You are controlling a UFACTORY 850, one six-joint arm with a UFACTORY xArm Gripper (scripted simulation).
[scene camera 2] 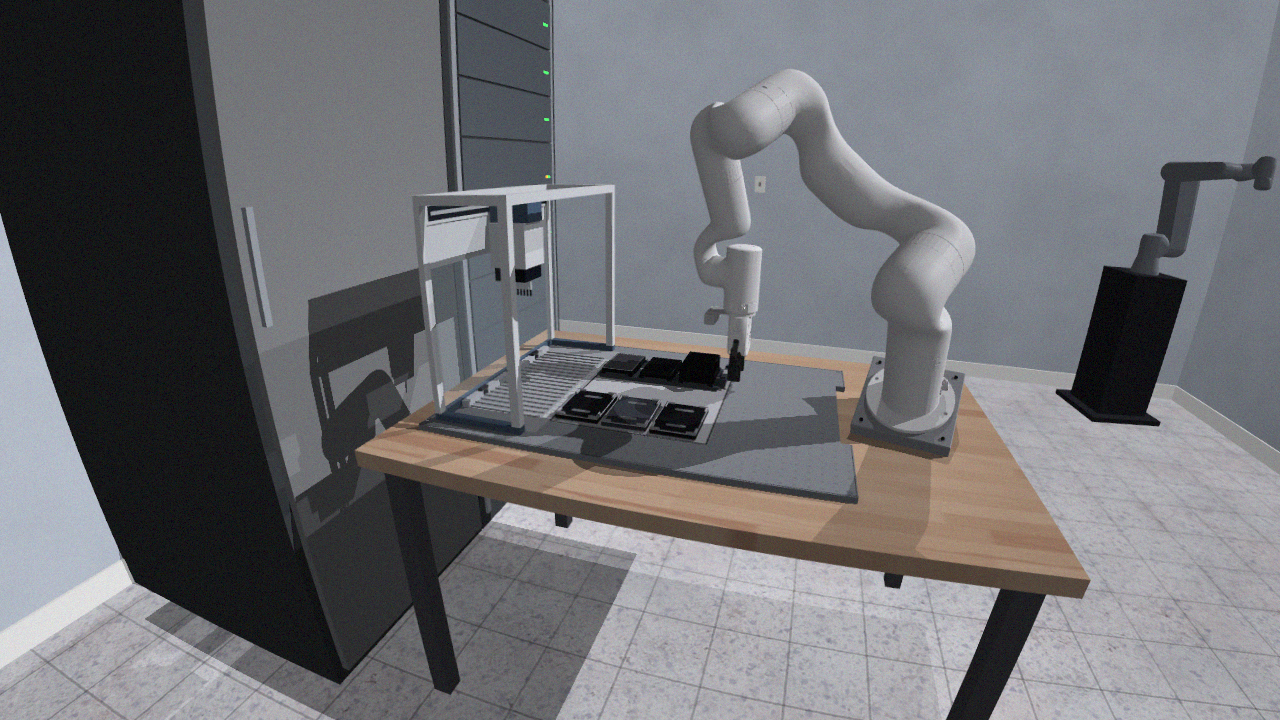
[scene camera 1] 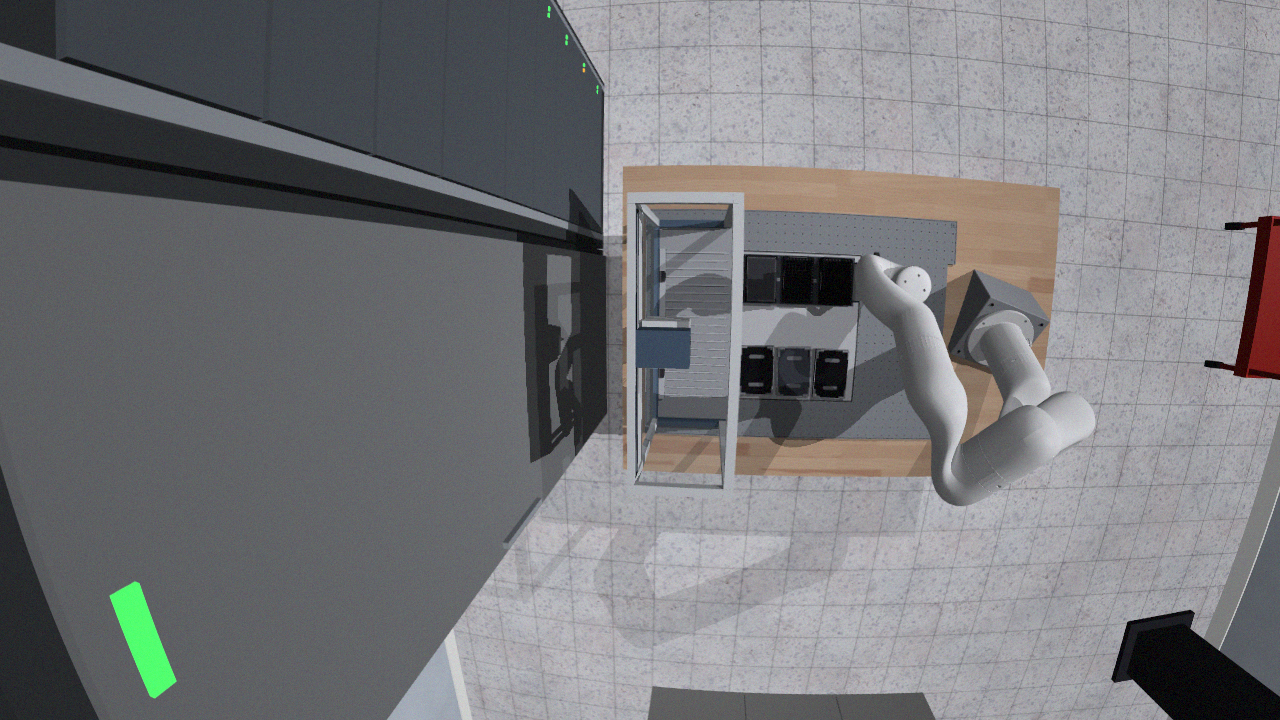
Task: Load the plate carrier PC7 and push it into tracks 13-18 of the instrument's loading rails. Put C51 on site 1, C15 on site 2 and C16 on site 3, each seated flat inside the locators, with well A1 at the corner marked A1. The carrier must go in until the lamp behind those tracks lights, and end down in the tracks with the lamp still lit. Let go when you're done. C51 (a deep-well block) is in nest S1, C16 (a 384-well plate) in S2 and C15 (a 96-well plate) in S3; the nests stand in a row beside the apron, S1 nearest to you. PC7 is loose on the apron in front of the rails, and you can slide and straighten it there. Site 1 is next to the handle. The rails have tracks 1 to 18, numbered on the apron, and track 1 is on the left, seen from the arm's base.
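There is my own gripper, and I can see a frame post as well. I also see a nest S1, a nest S2 and a nest S3, together with a plate C15 and a plate carrier PC7.
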